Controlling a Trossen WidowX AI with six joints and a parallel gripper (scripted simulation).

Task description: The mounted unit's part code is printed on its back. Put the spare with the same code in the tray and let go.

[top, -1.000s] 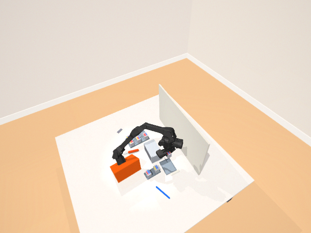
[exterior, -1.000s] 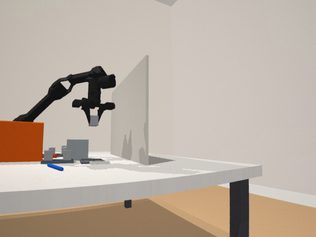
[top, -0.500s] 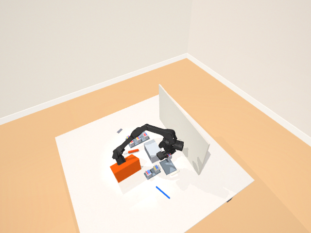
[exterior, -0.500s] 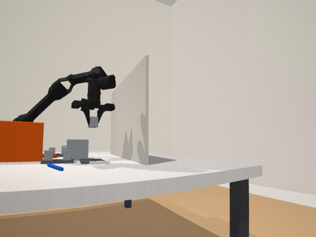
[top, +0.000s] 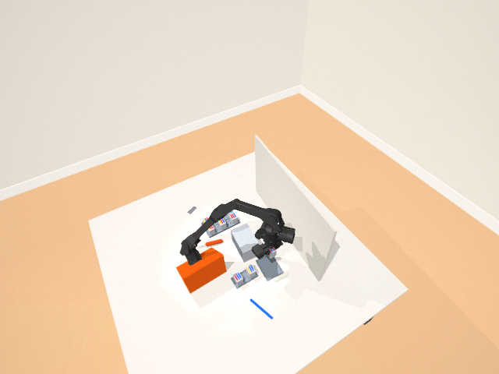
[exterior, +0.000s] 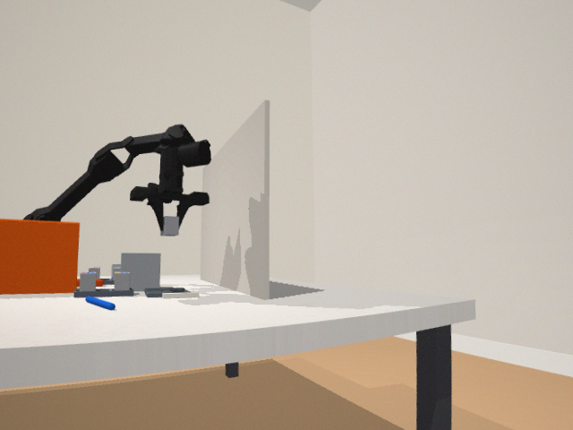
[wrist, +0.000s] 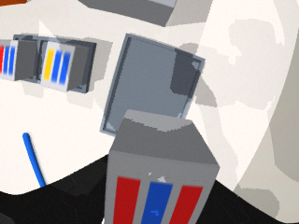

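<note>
Right now my gripper tip is 150 mm above the grey tray. From my gripper tip the other things lie so: grey box 40 mm behind, 180 mm to the left, 100 mm below; then grey panel 210 mm ahead, 140 mm to the left, 70 mm above.
</note>
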